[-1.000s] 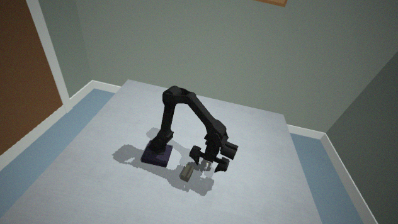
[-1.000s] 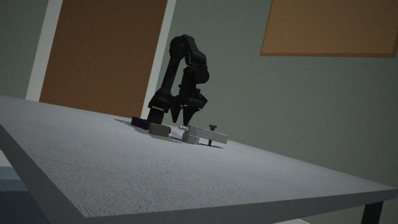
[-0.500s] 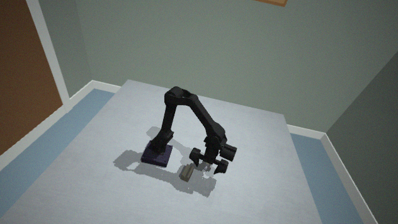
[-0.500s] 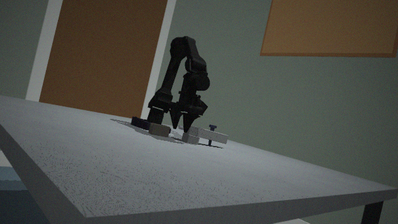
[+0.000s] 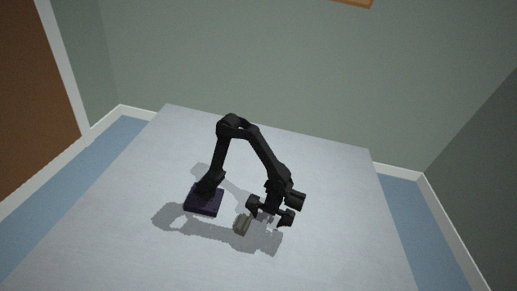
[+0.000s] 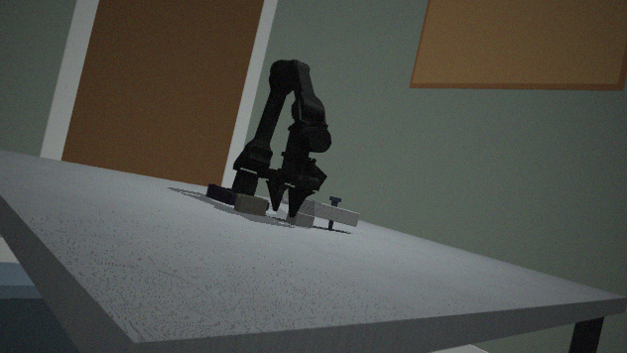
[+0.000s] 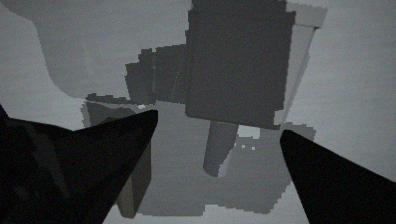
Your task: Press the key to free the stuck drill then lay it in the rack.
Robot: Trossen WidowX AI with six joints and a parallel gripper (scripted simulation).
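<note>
The drill is 50 mm to the left of my gripper tip, 30 mm above it and 20 mm ahead of it. Also, from my gripper tip: grey block (100 mm to the left, 40 mm ahead, 20 mm above); tan rack (90 mm behind, 20 mm to the right); dark blue key (130 mm to the left, 50 mm ahead, 30 mm above).
</note>
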